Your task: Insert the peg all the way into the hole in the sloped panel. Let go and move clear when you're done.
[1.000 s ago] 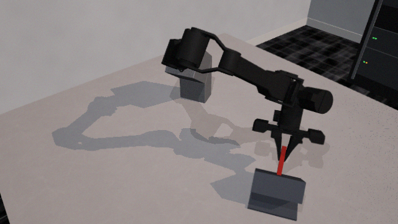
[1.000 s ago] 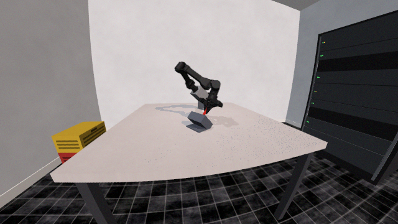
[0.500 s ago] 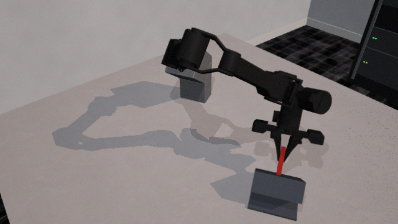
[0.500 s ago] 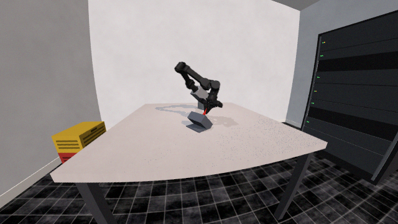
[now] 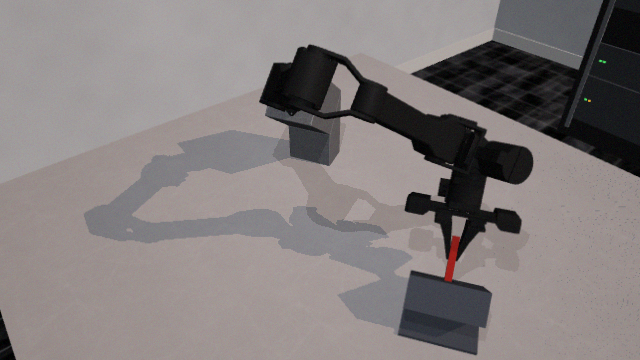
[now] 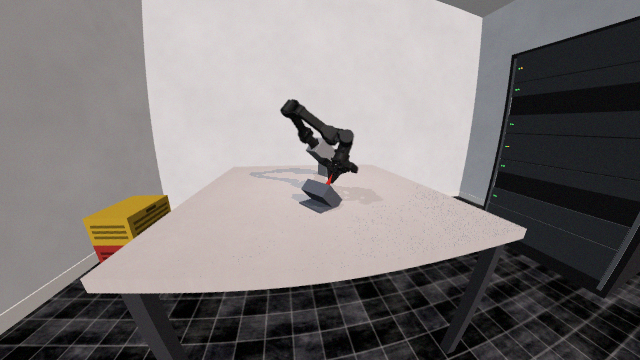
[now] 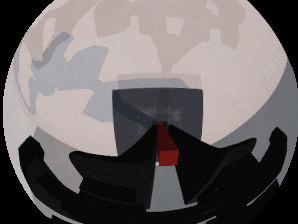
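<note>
My hand is 1 cm short of the red peg, 2 cm to the left of it and 2 cm above it.
</note>
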